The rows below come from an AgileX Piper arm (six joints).
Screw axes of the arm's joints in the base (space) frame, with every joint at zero. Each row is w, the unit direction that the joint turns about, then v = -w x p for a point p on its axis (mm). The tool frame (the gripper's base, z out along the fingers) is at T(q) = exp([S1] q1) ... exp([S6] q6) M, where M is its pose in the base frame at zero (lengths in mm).
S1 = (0, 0, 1, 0.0, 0.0, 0.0)
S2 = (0, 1, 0, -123.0, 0.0, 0.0)
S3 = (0, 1, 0, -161.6, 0.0, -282.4)
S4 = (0.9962, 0, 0.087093, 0.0, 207.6, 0.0)
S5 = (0, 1, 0, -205.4, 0.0, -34.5)
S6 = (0.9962, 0, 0.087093, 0.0, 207.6, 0.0)
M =
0.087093 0 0.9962 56.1
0 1 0 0.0
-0.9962 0 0.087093 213.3
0 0 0 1
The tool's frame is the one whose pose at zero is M.
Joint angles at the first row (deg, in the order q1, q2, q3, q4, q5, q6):
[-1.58, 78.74, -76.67, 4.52, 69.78, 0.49]
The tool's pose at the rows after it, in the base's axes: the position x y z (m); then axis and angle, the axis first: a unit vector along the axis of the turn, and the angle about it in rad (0 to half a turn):
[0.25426, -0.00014, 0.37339, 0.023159, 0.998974, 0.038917, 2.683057]
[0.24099, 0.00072, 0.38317, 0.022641, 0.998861, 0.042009, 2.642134]
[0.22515, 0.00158, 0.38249, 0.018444, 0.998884, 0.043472, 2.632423]
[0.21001, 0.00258, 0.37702, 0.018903, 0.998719, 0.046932, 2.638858]
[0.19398, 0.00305, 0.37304, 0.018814, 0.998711, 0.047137, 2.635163]
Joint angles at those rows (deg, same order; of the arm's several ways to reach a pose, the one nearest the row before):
[-1.58, 75.56, -76.67, 4.63, 69.85, 0.49]
[-1.58, 72.64, -76.10, 4.96, 69.85, 0.49]
[-1.58, 69.35, -73.28, 5.25, 69.80, 0.00]
[-1.58, 66.24, -69.85, 5.63, 69.85, 0.00]
[-1.58, 62.84, -66.68, 5.66, 69.86, 0.00]

